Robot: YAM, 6 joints.
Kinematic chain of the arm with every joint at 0, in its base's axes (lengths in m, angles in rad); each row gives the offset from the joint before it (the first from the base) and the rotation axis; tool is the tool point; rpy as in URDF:
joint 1: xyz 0 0 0.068 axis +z
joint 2: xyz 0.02 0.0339 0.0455 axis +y
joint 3: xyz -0.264 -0.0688 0 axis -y
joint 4: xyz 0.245 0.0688 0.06 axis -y
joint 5: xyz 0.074 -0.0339 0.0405 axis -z
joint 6: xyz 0.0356 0 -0.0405 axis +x
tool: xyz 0 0 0 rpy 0 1.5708 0
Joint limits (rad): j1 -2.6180..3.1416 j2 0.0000..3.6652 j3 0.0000..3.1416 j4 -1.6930..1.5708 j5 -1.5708..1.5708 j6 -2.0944..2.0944
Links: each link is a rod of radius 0.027 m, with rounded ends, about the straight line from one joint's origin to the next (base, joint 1, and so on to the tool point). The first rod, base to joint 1, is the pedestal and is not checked.
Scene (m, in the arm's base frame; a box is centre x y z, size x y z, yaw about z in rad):
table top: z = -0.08
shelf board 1: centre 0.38 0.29 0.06 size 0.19 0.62 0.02 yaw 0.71
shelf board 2: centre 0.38 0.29 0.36 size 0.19 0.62 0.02 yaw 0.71
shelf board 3: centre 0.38 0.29 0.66 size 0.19 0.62 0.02 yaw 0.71
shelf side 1: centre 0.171 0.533 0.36 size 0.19 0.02 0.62 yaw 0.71
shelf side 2: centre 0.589 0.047 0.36 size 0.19 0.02 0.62 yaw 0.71
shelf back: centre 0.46 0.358 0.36 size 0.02 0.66 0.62 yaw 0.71
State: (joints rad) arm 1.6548 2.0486 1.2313 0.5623 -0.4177 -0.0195
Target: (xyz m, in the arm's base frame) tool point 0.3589 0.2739 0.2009
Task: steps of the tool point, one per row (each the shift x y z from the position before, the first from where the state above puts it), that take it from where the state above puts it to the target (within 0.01 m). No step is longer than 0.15 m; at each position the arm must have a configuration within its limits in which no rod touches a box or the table.
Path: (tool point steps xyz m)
1: 0.1160 -0.0455 0.0168
2: 0.0871 -0.0737 0.0087
3: 0.0529 -0.0881 0.0002
4: 0.0192 -0.0890 -0.0082
5: 0.0477 0.0375 0.0130
6: 0.0463 0.0397 -0.0001
7: 0.0423 0.0399 -0.0129

